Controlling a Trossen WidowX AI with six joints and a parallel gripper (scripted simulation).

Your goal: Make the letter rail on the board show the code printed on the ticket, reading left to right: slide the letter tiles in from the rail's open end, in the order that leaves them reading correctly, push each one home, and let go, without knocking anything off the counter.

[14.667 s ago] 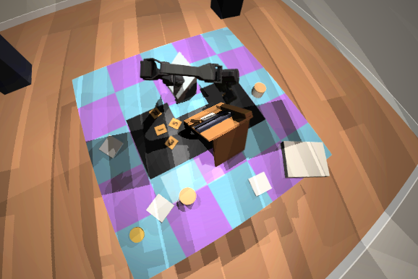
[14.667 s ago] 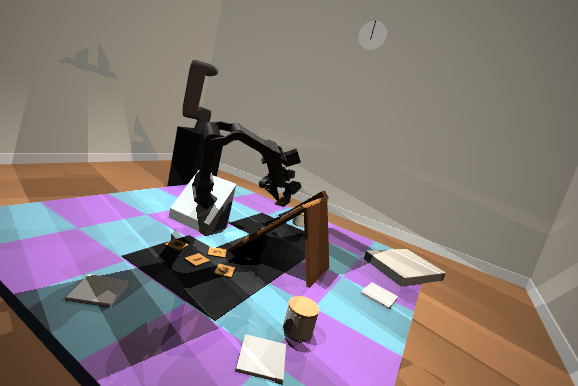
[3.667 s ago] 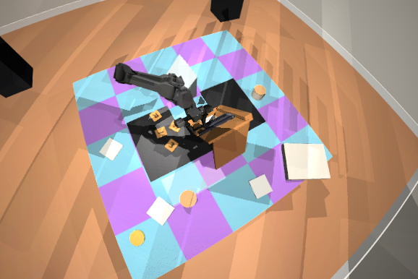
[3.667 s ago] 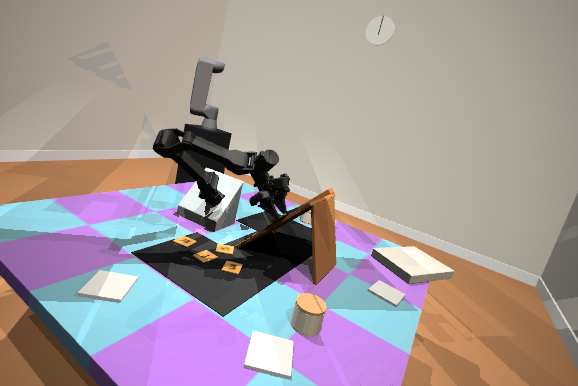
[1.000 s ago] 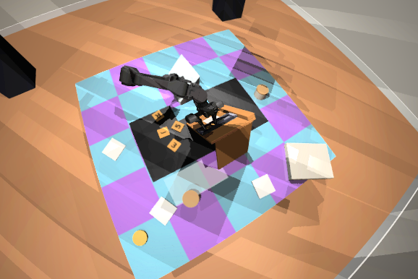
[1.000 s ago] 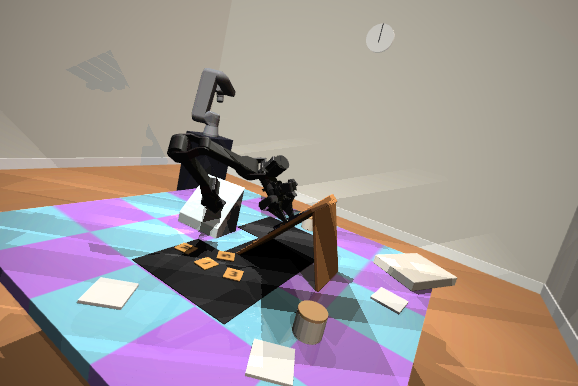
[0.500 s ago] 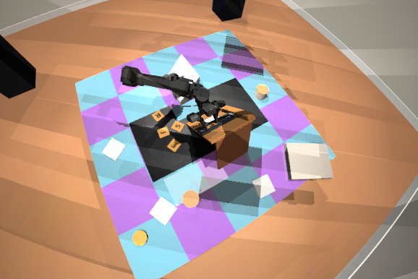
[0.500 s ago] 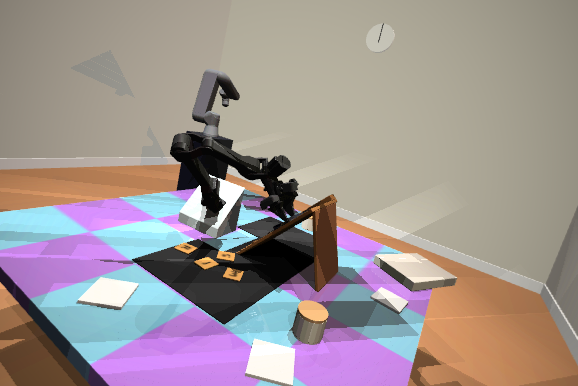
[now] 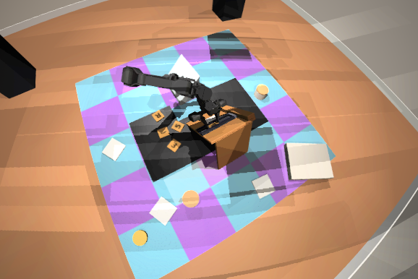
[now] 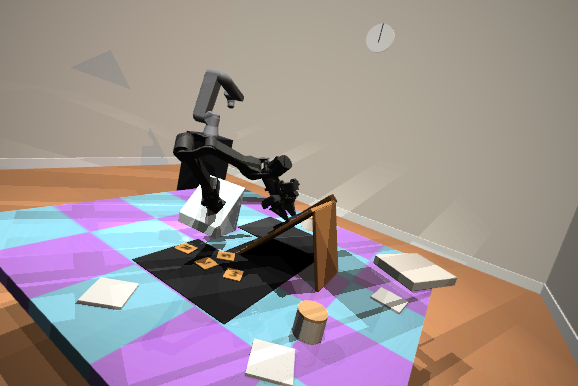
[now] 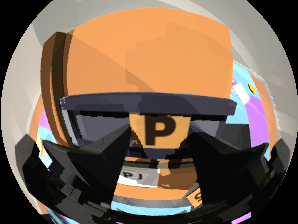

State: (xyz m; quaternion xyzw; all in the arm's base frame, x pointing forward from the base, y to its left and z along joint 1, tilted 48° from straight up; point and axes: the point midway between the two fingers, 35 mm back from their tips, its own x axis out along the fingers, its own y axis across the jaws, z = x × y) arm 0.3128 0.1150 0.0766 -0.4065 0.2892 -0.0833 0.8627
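The white ticket is 8 cm below my gripper tip, 7 cm behind it and 3 cm to the left of it. Also, from my gripper tip: black mat 17 cm below, 15 cm behind, 1 cm to the right; then letter tile 23 cm to the right, 17 cm below, 15 cm behind; then orange letter tile marked p right at my gripper tip.
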